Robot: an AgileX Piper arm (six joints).
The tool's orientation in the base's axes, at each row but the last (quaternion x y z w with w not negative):
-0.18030, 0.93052, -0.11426, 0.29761
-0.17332, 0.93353, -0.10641, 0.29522
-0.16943, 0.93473, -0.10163, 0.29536
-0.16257, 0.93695, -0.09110, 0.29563
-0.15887, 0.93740, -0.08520, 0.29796
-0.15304, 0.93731, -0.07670, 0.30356
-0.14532, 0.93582, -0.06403, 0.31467
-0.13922, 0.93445, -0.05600, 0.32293
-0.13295, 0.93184, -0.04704, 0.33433
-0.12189, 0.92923, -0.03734, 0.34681
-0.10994, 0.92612, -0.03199, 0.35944
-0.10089, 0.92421, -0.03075, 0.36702
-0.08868, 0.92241, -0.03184, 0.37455
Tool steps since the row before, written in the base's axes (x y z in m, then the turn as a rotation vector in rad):
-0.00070, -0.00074, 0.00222, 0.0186, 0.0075, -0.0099
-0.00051, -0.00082, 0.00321, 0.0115, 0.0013, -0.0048
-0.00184, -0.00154, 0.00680, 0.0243, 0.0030, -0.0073
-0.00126, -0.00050, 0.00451, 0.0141, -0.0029, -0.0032
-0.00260, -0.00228, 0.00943, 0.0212, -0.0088, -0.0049
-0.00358, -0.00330, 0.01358, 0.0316, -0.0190, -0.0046
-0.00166, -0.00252, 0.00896, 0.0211, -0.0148, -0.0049
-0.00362, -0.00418, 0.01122, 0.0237, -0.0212, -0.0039
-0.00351, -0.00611, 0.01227, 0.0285, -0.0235, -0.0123
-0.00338, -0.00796, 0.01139, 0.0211, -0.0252, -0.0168
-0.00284, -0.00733, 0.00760, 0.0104, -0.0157, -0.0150
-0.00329, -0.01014, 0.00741, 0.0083, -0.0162, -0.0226
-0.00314, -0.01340, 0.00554, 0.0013, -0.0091, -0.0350
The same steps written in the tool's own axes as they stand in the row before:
-0.00031, -0.00120, -0.00211, -0.0120, 0.0050, 0.0182
-0.00094, -0.00159, -0.00280, -0.0068, -0.0004, 0.0105
-0.00153, -0.00292, -0.00641, -0.0160, -0.0014, 0.0199
-0.00121, -0.00135, -0.00434, -0.0082, -0.0054, 0.0110
-0.00221, -0.00389, -0.00899, -0.0107, -0.0122, 0.0169
-0.00356, -0.00546, -0.01287, -0.0155, -0.0244, 0.0234
-0.00306, -0.00390, -0.00805, -0.0086, -0.0179, 0.0171
-0.00263, -0.00536, -0.01099, -0.0093, -0.0248, 0.0180
-0.00318, -0.00727, -0.01171, -0.0070, -0.0266, 0.0276
-0.00276, -0.00878, -0.01095, 0.0016, -0.0260, 0.0261
-0.00131, -0.00768, -0.00768, 0.0060, -0.0151, 0.0178
-0.00052, -0.01035, -0.00783, 0.0127, -0.0142, 0.0219
0.00092, -0.01342, -0.00626, 0.0248, -0.0047, 0.0259

